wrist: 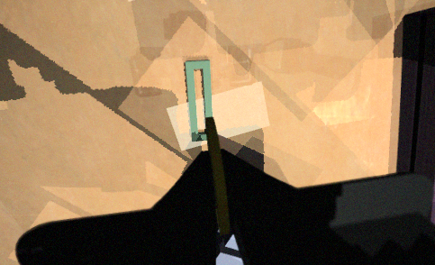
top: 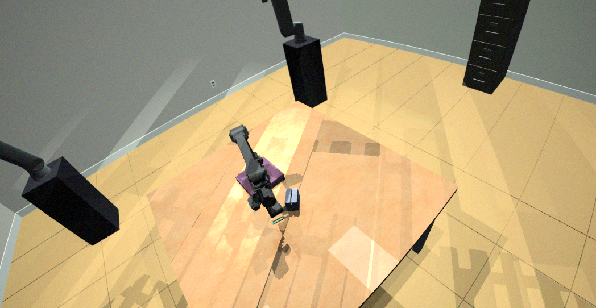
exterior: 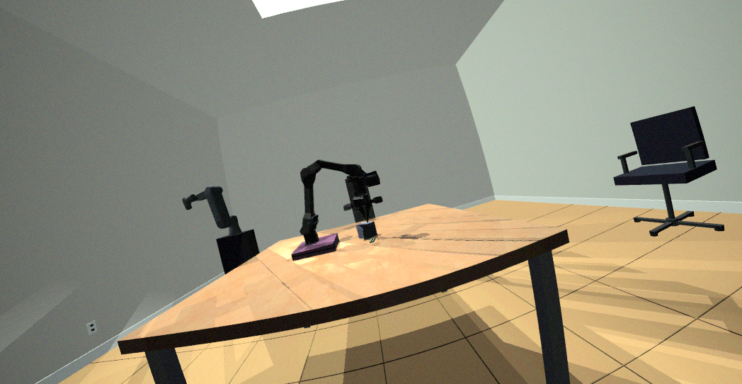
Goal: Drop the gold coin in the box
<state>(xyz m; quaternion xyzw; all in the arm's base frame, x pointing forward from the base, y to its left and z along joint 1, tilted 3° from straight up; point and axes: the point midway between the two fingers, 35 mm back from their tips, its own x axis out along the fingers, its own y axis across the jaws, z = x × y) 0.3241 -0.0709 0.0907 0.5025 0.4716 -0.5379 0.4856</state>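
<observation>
Now: gripper tip 1 cm below the gold coin.
</observation>
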